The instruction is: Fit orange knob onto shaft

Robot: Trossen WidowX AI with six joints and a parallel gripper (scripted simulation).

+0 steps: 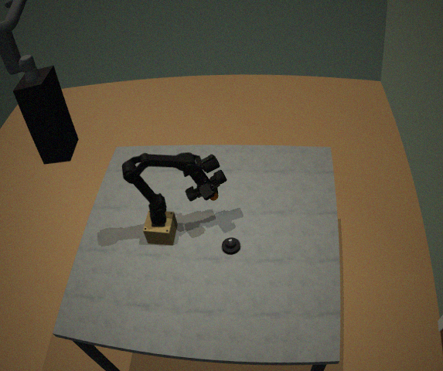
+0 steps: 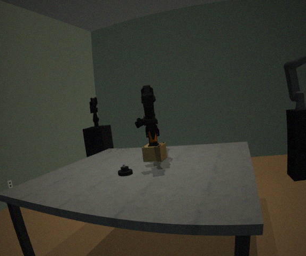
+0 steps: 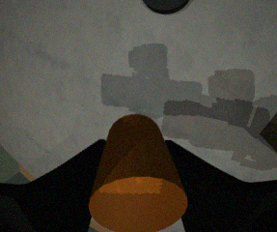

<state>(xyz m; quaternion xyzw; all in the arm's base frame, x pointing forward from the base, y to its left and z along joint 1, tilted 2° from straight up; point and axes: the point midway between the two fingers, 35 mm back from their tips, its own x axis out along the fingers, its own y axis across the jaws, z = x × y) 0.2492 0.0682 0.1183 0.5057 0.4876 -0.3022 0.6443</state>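
Right now my gripper tip is 10 mm past the orange knob and 30 mm below it. Also, from my gripper tip: round pedestal 60 mm ahead, 170 mm to the right, 140 mm below.
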